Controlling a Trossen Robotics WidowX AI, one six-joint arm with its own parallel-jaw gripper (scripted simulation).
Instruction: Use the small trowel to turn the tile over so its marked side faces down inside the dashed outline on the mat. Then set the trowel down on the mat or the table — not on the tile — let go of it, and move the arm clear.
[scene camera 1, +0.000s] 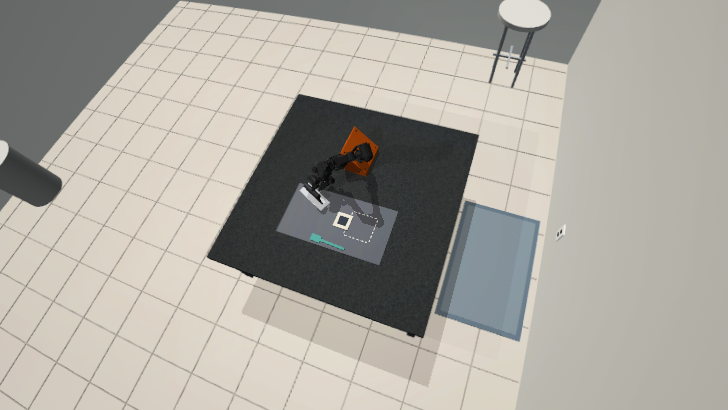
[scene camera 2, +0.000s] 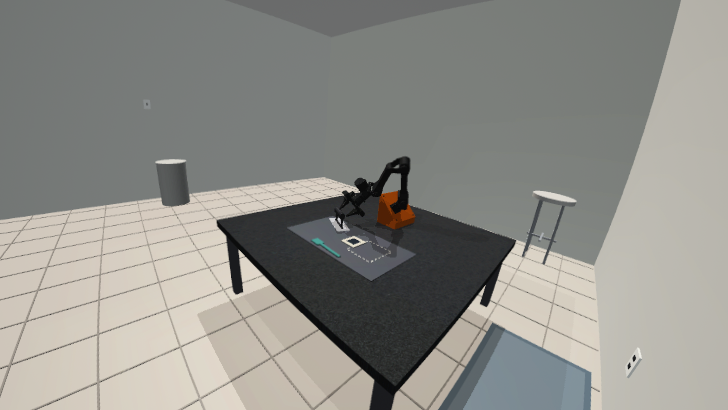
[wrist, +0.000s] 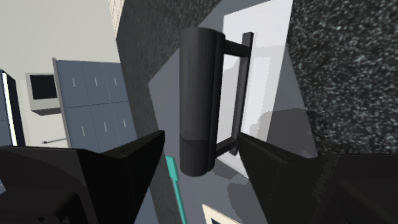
My gripper (wrist: 200, 136) is open, with nothing in its grasp. Further things: a grey mat (scene camera 1: 302, 218).
The grey mat also shows in scene camera 2 (scene camera 2: 323, 229).
